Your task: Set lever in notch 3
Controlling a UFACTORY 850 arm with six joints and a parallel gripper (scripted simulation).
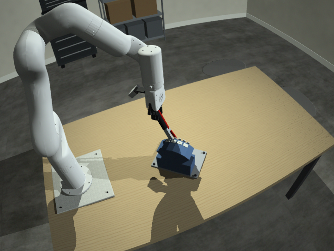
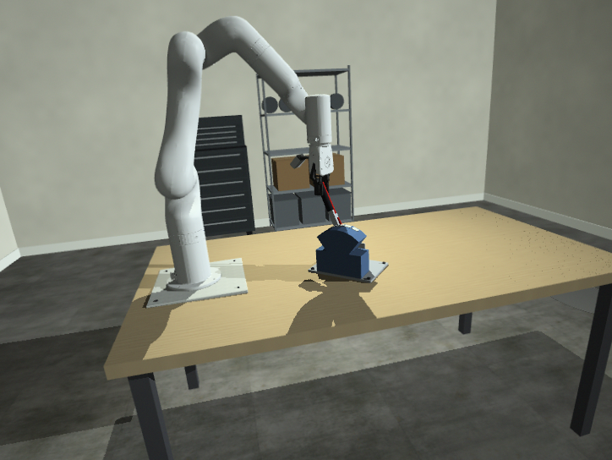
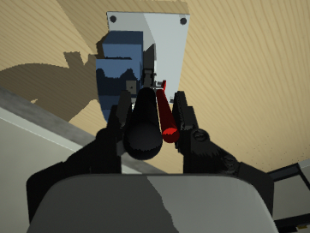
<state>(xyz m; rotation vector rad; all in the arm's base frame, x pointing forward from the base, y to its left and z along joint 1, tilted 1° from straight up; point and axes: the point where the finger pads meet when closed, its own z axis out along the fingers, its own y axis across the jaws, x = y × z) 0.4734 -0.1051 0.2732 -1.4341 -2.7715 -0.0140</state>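
My hand is 10 cm above the red bar, 4 cm short of it and 3 cm to the left of it.
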